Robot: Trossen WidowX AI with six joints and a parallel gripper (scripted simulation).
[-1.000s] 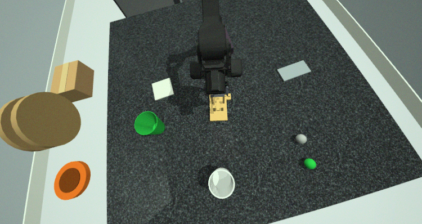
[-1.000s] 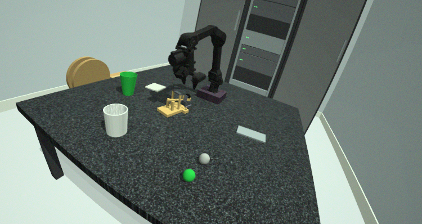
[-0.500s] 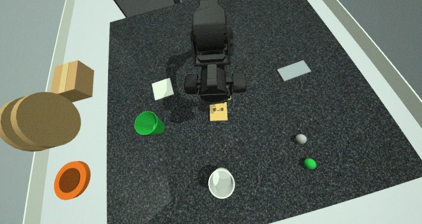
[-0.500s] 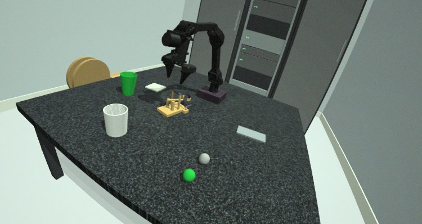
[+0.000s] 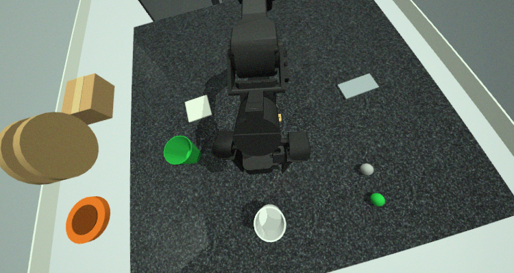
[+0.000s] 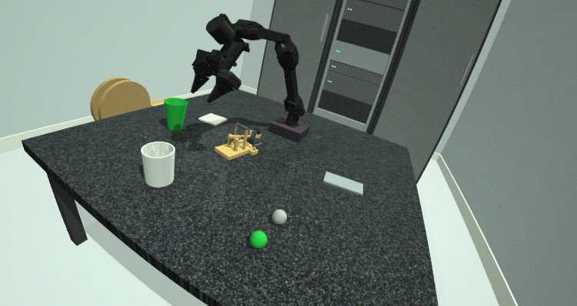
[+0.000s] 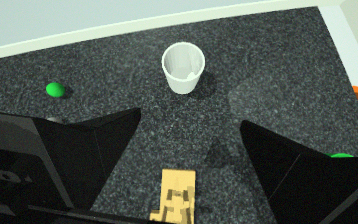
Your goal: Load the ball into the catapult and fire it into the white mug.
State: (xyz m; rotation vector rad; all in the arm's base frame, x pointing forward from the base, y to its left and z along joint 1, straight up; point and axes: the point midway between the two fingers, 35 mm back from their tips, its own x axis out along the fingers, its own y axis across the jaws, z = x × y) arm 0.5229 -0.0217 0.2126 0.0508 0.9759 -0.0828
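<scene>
My gripper tip is 280 mm past the black ball, 20 mm to the right of it and 170 mm above it. From my gripper tip the other things lie so: white mug: 140 mm ahead, 10 mm to the left, 200 mm below; then grey ball: 350 mm to the left, 210 mm below; then green cup: 90 mm behind, 280 mm to the right, 200 mm below.
</scene>
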